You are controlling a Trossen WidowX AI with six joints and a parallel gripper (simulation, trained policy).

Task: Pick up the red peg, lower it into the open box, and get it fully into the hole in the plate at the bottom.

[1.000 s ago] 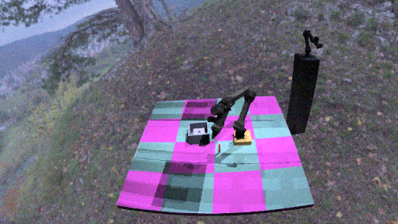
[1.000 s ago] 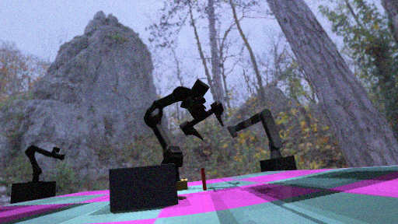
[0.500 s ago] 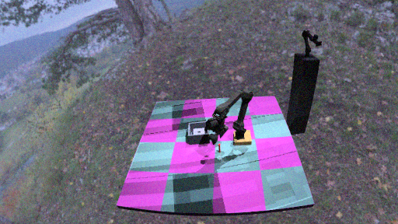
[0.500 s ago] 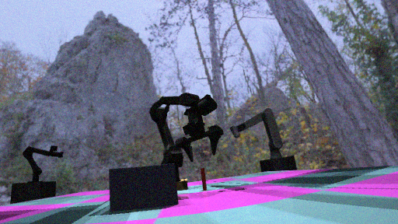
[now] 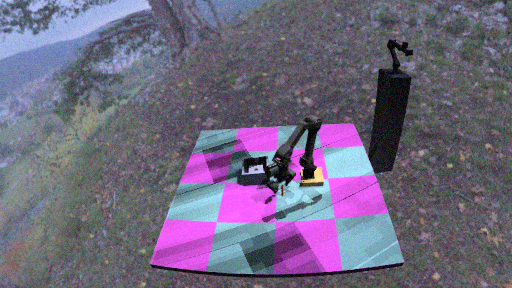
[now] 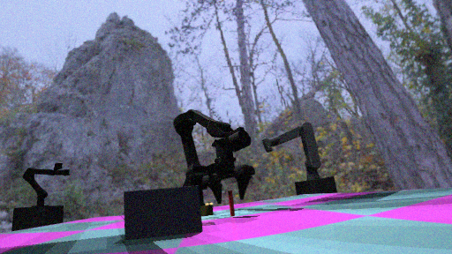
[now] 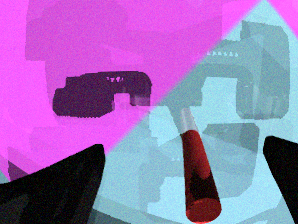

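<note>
The red peg is 10 mm behind my gripper tip and 10 mm to the left of it. Also, from my gripper tip: grey plate (130 mm ahead, 190 mm to the right); then dark box (130 mm ahead, 190 mm to the right, 20 mm below).
</note>
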